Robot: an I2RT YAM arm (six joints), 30 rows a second.
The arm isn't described. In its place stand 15 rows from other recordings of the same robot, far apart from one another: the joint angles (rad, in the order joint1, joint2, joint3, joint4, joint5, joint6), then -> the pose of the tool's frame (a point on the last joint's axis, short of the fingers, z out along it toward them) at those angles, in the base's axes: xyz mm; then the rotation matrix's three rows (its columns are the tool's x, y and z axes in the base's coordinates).
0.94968 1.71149 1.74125 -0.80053 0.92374 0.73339 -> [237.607, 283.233, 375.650], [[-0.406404, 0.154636, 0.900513], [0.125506, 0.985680, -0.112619], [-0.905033, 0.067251, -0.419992]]
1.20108 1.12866 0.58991 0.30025 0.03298 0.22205 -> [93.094, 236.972, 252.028], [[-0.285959, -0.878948, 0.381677], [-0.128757, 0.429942, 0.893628], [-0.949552, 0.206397, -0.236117]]
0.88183 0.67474 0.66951 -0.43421 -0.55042 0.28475 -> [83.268, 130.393, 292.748], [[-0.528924, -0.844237, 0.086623], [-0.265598, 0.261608, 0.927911], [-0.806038, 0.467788, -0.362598]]
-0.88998 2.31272 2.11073 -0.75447 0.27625 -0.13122 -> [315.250, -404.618, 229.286], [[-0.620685, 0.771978, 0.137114], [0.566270, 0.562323, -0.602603], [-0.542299, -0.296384, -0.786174]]
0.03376 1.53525 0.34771 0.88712 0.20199 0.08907 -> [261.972, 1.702, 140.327], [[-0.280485, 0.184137, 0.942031], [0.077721, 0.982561, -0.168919], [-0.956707, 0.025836, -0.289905]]
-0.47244 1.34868 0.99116 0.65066 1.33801 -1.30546 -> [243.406, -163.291, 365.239], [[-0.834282, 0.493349, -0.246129], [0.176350, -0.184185, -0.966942], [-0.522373, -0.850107, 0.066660]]
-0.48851 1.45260 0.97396 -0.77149 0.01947 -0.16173 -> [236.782, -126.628, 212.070], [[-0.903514, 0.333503, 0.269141], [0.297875, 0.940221, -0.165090], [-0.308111, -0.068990, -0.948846]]
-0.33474 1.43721 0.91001 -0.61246 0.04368 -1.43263 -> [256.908, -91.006, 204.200], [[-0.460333, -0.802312, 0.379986], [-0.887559, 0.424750, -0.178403], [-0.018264, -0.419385, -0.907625]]
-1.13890 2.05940 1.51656 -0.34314 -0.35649 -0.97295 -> [200.740, -405.842, 188.271], [[-0.809569, 0.159049, 0.565067], [-0.094013, 0.915043, -0.392247], [-0.579447, -0.370675, -0.725838]]
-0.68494 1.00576 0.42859 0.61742 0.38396 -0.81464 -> [164.743, -151.792, 257.369], [[-0.616207, 0.624021, 0.480507], [-0.367588, 0.311702, -0.876197], [-0.696540, -0.716547, 0.037309]]
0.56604 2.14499 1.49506 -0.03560 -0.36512 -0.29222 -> [396.439, 266.957, 166.775], [[-0.300174, -0.857035, 0.418793], [-0.509543, 0.515218, 0.689142], [-0.806388, -0.006530, -0.591351]]
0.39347 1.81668 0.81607 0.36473 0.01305 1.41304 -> [328.229, 135.751, 130.620], [[-0.455197, 0.482988, 0.748009], [0.880242, 0.370583, 0.296382], [-0.134051, 0.793341, -0.593835]]
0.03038 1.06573 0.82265 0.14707 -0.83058 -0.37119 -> [241.146, 33.625, 334.410], [[0.184590, -0.738403, 0.648605], [-0.239142, 0.606366, 0.758374], [-0.953277, -0.295097, -0.064654]]
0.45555 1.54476 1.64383 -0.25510 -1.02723 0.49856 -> [293.968, 177.950, 446.989], [[-0.594409, -0.799945, 0.082261], [-0.015827, 0.113911, 0.993365], [-0.804007, 0.589163, -0.080370]]
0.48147 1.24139 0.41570 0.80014 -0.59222 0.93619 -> [210.893, 132.609, 221.267], [[-0.721130, -0.502774, 0.476644], [0.377091, 0.292303, 0.878841], [-0.581183, 0.813497, -0.021197]]
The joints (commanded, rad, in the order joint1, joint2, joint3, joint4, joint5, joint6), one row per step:
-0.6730, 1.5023, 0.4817, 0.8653, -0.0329, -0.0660
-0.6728, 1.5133, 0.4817, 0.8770, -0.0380, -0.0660
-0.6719, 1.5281, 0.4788, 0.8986, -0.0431, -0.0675
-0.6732, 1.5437, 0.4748, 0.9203, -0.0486, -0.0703
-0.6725, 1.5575, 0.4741, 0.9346, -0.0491, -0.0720
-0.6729, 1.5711, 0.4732, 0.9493, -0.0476, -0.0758
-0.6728, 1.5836, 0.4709, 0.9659, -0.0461, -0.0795
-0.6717, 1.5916, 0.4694, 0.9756, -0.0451, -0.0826
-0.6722, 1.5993, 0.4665, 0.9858, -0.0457, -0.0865
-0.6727, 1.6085, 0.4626, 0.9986, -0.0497, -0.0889
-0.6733, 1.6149, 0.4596, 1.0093, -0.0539, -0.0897
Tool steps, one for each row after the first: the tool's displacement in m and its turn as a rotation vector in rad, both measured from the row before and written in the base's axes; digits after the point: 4 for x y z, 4 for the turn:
0.0009, -0.0004, -0.0017, 0.0002, -0.0010, 0.0052
0.0009, -0.0001, -0.0025, -0.0030, -0.0027, 0.0062
0.0003, -0.0005, -0.0030, -0.0029, -0.0005, 0.0046
0.0009, -0.0004, -0.0024, -0.0012, 0.0011, 0.0014
0.0006, -0.0007, -0.0024, -0.0033, 0.0022, -0.0013
0.0004, -0.0003, -0.0022, -0.0043, 0.0009, -0.0008
0.0004, 0.0001, -0.0015, -0.0027, 0.0017, 0.0006
-0.0001, -0.0001, -0.0018, -0.0028, 0.0025, 0.0007
-0.0001, 0.0001, -0.0022, -0.0013, 0.0013, 0.0038
-0.0001, 0.0001, -0.0014, -0.0010, -0.0009, 0.0037

